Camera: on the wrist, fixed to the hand. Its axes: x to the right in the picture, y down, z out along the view.
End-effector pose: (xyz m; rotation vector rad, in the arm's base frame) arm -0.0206 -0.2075 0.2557 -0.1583 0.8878 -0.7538
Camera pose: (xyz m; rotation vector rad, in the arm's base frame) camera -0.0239 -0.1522 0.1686 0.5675 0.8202 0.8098
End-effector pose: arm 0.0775 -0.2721 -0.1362 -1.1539 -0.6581 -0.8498
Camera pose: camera 0.1528 -0.3284 -0.1787 -1.2151 0.4871 0.5085
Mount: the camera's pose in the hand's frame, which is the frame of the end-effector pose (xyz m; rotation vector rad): 0.0186 0.0757 -0.0676 -0.0318 0.1101 1.6625
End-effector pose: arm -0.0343 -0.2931 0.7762 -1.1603 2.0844 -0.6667
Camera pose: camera -0.1327 -0.2652 0.7627 0.7659 2.2700 0.1528
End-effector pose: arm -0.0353 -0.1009 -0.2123 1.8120 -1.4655 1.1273
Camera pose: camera -0.1251 -0.0741 -0.1692 -0.0785 2.5458 -1.5121
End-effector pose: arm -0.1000 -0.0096 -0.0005 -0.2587 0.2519 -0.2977
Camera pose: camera -0.0825 0.0400 -0.0892 -0.0012 0.4978 1.3404
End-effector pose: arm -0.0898 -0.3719 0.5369 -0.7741 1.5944 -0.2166
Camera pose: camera -0.1794 -0.3455 0.4930 0.6968 1.8496 0.9703
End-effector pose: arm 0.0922 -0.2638 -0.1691 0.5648 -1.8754 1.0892
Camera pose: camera 0.0588 -0.1662 -0.1721 -1.3466 -2.0581 1.9236
